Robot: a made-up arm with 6 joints.
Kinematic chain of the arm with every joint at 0, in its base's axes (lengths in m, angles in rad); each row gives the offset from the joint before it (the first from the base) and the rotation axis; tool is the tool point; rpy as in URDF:
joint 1: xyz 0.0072 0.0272 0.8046 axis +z
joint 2: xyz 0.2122 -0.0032 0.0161 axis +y
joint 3: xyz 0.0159 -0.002 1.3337 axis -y
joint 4: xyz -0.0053 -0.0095 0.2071 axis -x
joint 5: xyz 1.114 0.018 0 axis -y
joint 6: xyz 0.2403 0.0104 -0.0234 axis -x
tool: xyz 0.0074 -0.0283 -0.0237 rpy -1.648 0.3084 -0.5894
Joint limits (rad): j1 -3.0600..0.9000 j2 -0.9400..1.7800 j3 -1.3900..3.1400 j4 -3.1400..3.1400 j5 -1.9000..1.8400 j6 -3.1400..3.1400
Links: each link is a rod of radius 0.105 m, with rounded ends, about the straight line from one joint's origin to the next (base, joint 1, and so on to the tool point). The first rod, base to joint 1, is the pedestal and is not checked.
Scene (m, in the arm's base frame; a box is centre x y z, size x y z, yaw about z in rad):
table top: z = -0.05
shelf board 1: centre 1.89 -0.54 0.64 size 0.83 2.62 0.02 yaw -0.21
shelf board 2: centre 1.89 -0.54 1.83 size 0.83 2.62 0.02 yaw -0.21
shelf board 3: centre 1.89 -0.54 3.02 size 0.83 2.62 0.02 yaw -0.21
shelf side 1: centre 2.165 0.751 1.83 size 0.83 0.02 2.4 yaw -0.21
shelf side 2: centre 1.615 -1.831 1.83 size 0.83 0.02 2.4 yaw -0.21
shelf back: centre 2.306 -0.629 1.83 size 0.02 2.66 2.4 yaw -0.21
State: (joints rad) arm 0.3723 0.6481 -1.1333 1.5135 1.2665 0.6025
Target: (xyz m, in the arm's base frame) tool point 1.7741 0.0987 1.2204
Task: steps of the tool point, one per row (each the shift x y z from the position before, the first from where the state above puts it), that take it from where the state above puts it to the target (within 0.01 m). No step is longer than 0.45 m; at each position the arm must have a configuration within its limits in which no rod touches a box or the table.
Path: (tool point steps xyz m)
1: 0.3603 -0.0708 0.0946
2: 0.3209 -0.1696 0.1962
3: 0.2308 -0.2504 0.2848

